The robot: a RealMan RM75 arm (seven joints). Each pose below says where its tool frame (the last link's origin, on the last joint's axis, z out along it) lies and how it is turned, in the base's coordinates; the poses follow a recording.
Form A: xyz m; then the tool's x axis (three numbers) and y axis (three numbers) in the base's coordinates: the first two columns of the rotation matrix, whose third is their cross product.
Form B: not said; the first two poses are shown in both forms.
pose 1, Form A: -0.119 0.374 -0.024 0.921 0.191 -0.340 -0.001 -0.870 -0.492
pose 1, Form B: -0.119 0.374 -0.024; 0.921 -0.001 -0.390; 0.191 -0.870 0.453; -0.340 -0.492 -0.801
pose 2, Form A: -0.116 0.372 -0.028 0.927 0.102 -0.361 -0.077 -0.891 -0.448
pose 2, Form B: -0.116 0.372 -0.028; 0.927 -0.077 -0.367; 0.102 -0.891 0.443; -0.361 -0.448 -0.818
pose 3, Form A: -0.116 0.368 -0.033 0.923 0.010 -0.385 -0.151 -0.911 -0.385
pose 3, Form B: -0.116 0.368 -0.033; 0.923 -0.151 -0.355; 0.010 -0.911 0.413; -0.385 -0.385 -0.839
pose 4, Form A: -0.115 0.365 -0.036 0.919 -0.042 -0.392 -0.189 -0.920 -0.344
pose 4, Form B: -0.115 0.365 -0.036; 0.919 -0.189 -0.346; -0.042 -0.920 0.390; -0.392 -0.344 -0.853
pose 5, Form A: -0.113 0.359 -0.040 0.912 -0.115 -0.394 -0.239 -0.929 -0.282
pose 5, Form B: -0.113 0.359 -0.040; 0.912 -0.239 -0.334; -0.115 -0.929 0.351; -0.394 -0.282 -0.875
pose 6, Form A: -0.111 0.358 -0.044 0.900 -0.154 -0.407 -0.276 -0.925 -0.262
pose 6, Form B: -0.111 0.358 -0.044; 0.900 -0.276 -0.336; -0.154 -0.925 0.348; -0.407 -0.262 -0.875
